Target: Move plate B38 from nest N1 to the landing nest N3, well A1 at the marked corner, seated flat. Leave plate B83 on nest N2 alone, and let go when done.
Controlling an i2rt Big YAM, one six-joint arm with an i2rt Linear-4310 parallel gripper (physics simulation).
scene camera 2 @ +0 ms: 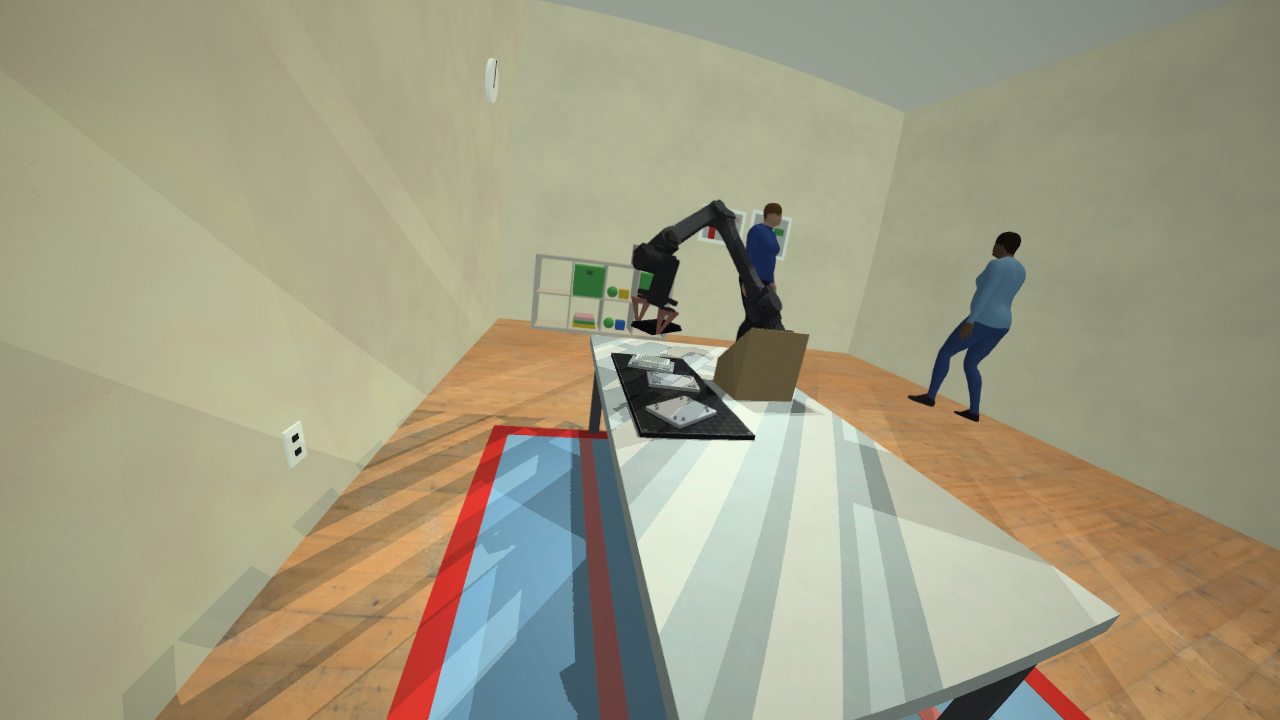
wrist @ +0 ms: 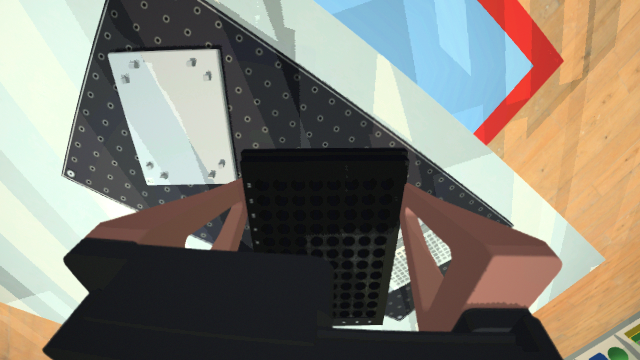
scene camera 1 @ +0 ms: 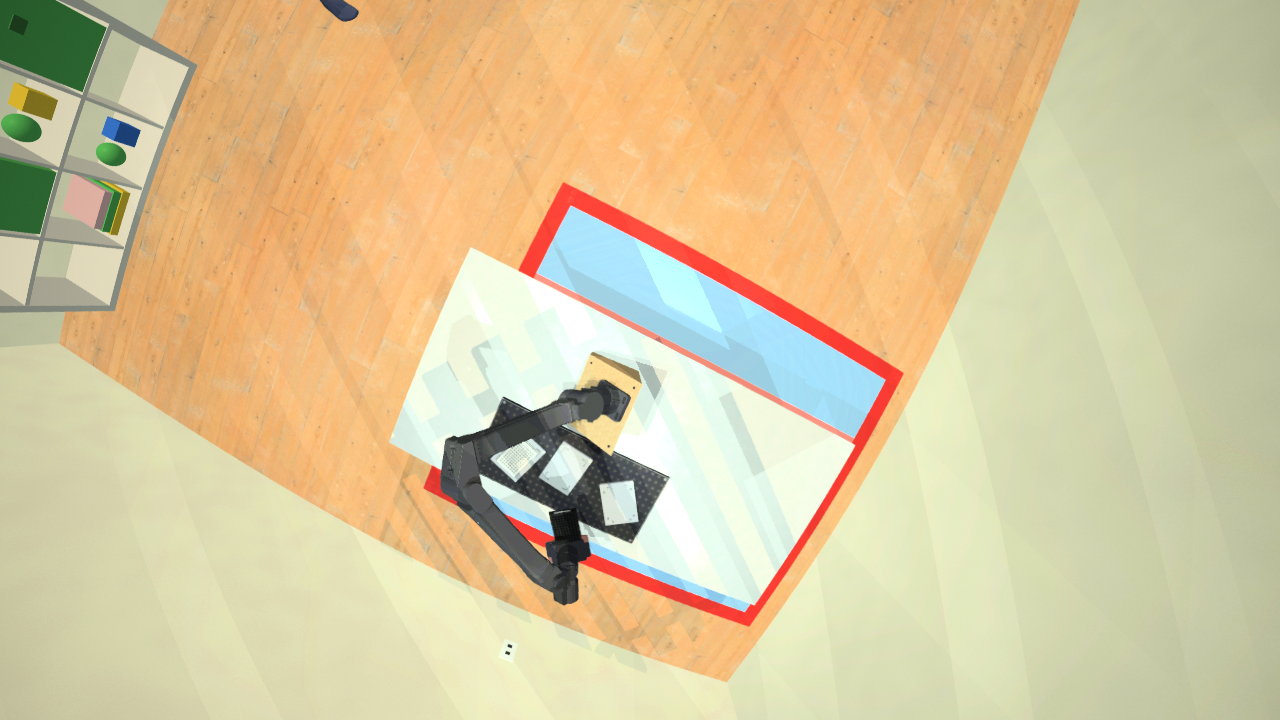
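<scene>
My gripper (scene camera 1: 566, 535) (scene camera 2: 654, 313) (wrist: 323, 189) is shut on a black well plate, B38 (scene camera 1: 563, 521) (scene camera 2: 656, 328) (wrist: 325, 167), gripped by its two long sides. The plate looks roughly level, held well above the table in scene camera 2. A white well plate, B83 (scene camera 1: 517, 459) (scene camera 2: 650, 362) (wrist: 436, 247), sits on the nest at one end of the black board; a finger partly hides it in the wrist view. A bare white nest (scene camera 1: 618, 502) (scene camera 2: 681, 411) (wrist: 175, 115) with small corner posts is at the other end. The middle nest (scene camera 1: 565, 468) (scene camera 2: 673, 382) is bare.
The black perforated board (scene camera 1: 648, 481) (scene camera 2: 693, 431) (wrist: 280, 110) lies on the white table (scene camera 1: 716, 501) (scene camera 2: 805, 537). A tan wedge-shaped block (scene camera 1: 611, 429) (scene camera 2: 760, 367) stands beside the board, near the arm's base. Two people stand beyond the table in scene camera 2.
</scene>
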